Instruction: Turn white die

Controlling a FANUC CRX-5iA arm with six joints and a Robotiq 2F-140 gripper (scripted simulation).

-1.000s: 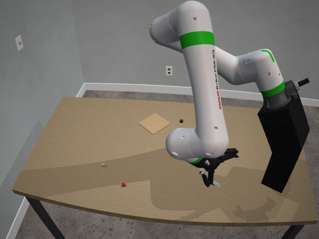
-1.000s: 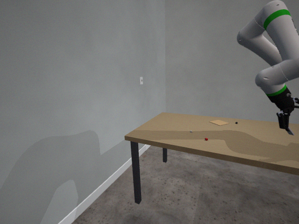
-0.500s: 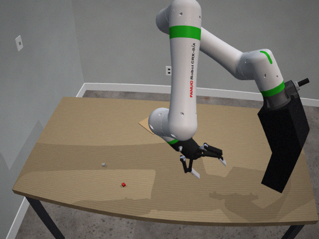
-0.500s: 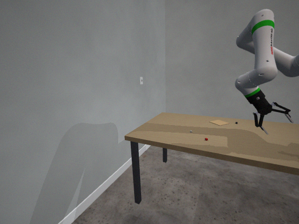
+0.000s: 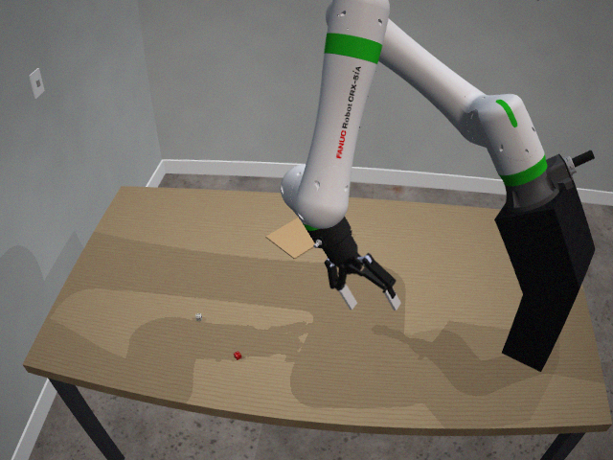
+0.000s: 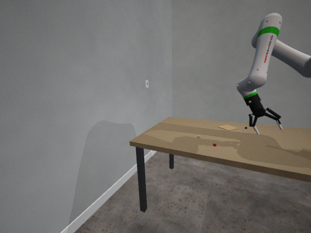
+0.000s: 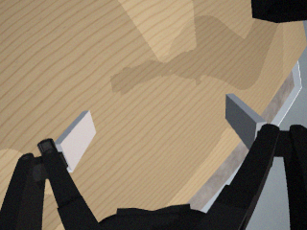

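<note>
The black die is 41 cm to the right of my hand, 12 cm below it and 6 cm ahead of it. From my hand the other things lie so: tan mat 40 cm to the right, 23 cm ahead, 12 cm below; then white die 48 cm ahead, 12 cm below, 4 cm to the right; then red die 35 cm ahead, 12 cm below, 9 cm to the left.
</note>
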